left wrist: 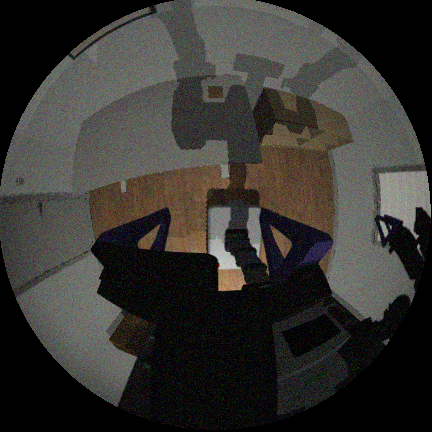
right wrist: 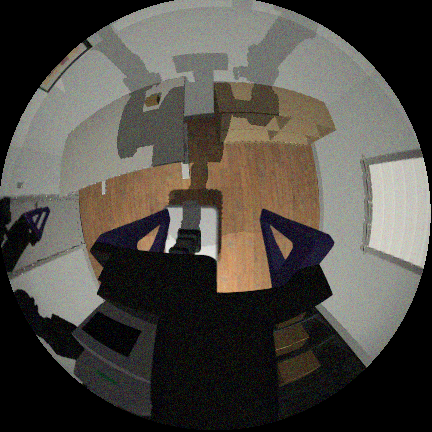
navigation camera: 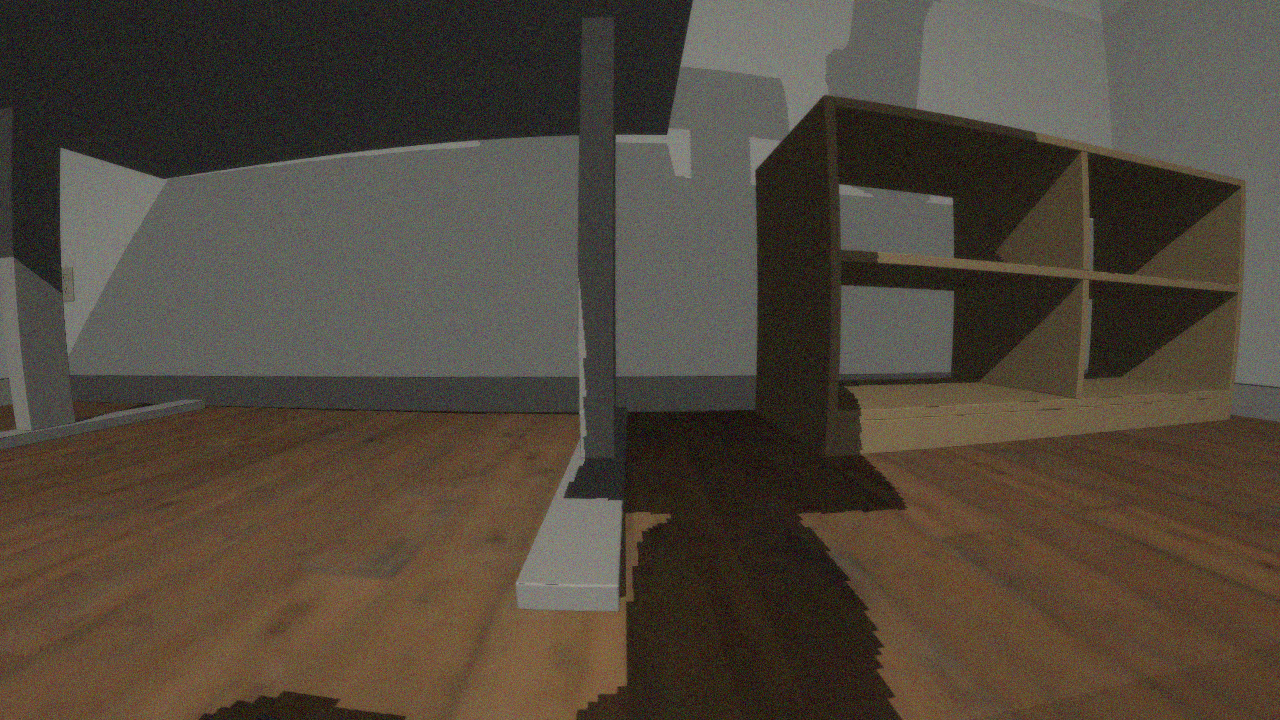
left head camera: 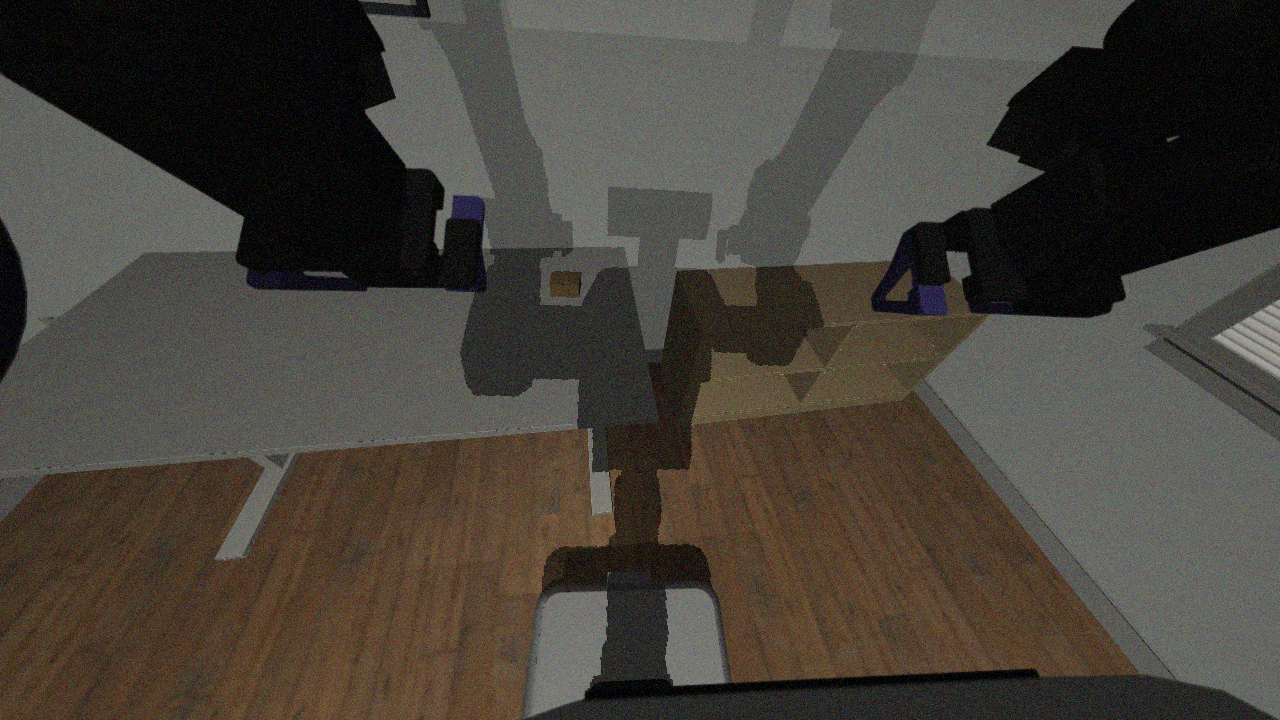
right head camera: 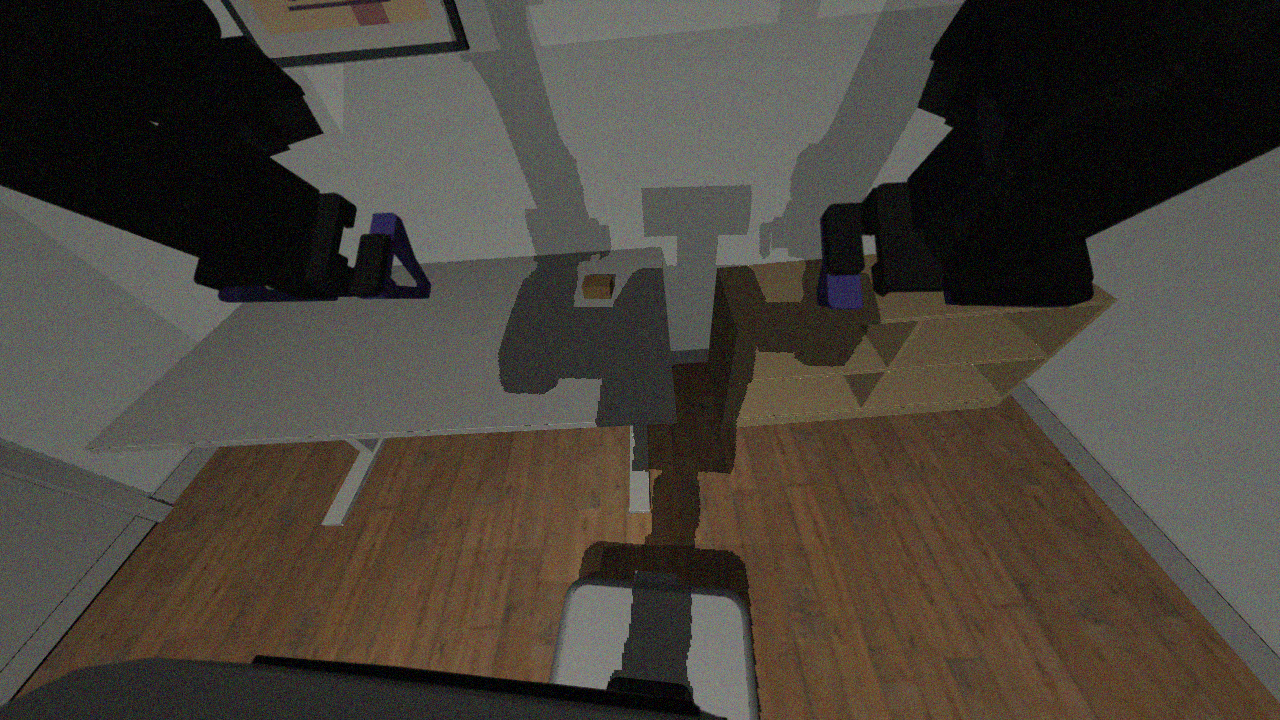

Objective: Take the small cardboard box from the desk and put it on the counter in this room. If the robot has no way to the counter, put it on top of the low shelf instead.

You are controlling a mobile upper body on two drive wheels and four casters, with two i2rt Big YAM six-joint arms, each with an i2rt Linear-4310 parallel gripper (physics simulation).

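Places are measured from the left arm's base along level axes (x ahead, y left, z up), in millimetres.
Pixels of known places: left gripper, between the fingertips: (left wrist: 214, 212) (right wrist: 44, 208) (left head camera: 425, 284) (right head camera: 382, 292); right gripper, between the fingertips: (left wrist: 379, 215) (right wrist: 214, 213) (left head camera: 921, 305) (right head camera: 881, 297).
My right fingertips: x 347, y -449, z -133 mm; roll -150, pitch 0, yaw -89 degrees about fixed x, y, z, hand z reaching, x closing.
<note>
For each thing: its middle in the pictures, then the offset to it from my right fingertips. "spot": a spot on its surface instead. Level surfaces: height alone.
- small cardboard box, middle of its body: (left head camera: 565, 284) (right head camera: 598, 287) (left wrist: 215, 92) (right wrist: 152, 100) dx +713, dy +437, dz -532 mm
- grey desk, height of its surface: dz -557 mm
- desk leg, a spot on its surface: (navigation camera: 597, 268) spot: dx +560, dy +340, dz -978 mm
- window, a spot on its surface: (right wrist: 395, 210) spot: dx +31, dy -1437, dz -140 mm
The small cardboard box (left head camera: 564, 284) (right head camera: 597, 286) (left wrist: 215, 92) (right wrist: 152, 100) stands near the back edge of the grey desk (left head camera: 268, 358) (right head camera: 358, 367) (left wrist: 125, 135) (right wrist: 90, 140), toward its right end. The low wooden shelf (left head camera: 850, 291) (right head camera: 783, 284) (left wrist: 330, 117) (right wrist: 305, 107) (navigation camera: 796, 295) stands right of the desk. My left gripper (left head camera: 389, 284) (right head camera: 344, 295) (left wrist: 214, 212) is open and empty, raised left of the box in the head views. My right gripper (left head camera: 971, 308) (right head camera: 921, 295) (right wrist: 214, 213) is open and empty, raised to its right. I cannot make out a counter.
A narrow gap separates desk and shelf. A desk leg (navigation camera: 597, 268) with a long foot (navigation camera: 572, 555) stands ahead. My pale base (left head camera: 572, 635) (right head camera: 599, 626) is in front of the desk. A window (right wrist: 395, 210) is on the right wall. Shadows cross desk and shelf.
</note>
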